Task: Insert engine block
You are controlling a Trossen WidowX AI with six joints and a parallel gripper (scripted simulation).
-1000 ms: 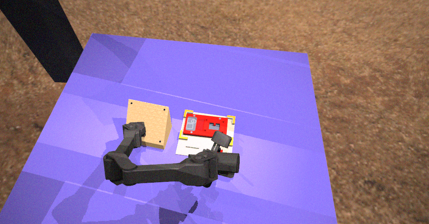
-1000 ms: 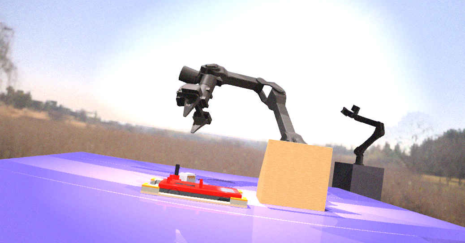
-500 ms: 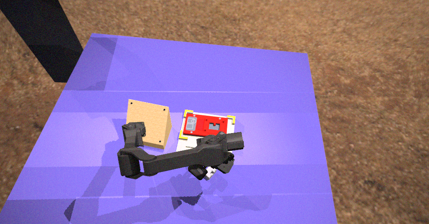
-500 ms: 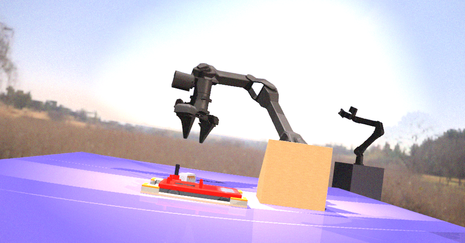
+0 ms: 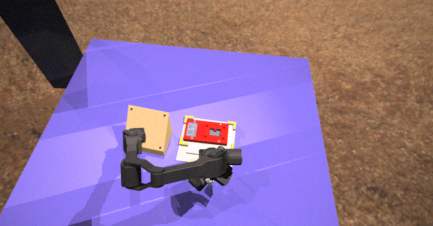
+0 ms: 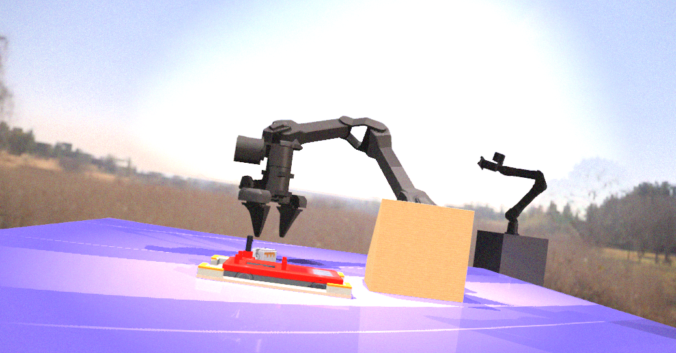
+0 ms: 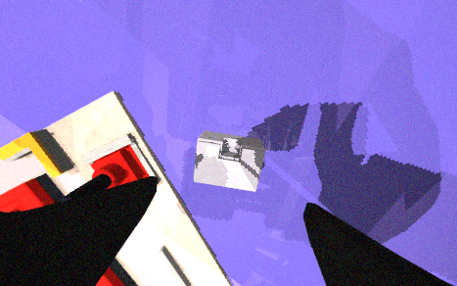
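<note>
Now: gripper tip 40 mm above the grey engine block and 10 mm short of it. From my gripper tip the other things lie so: black peg (90 mm to the left, 40 mm ahead, 20 mm below); then beige base plate (190 mm to the left, 50 mm below).
</note>
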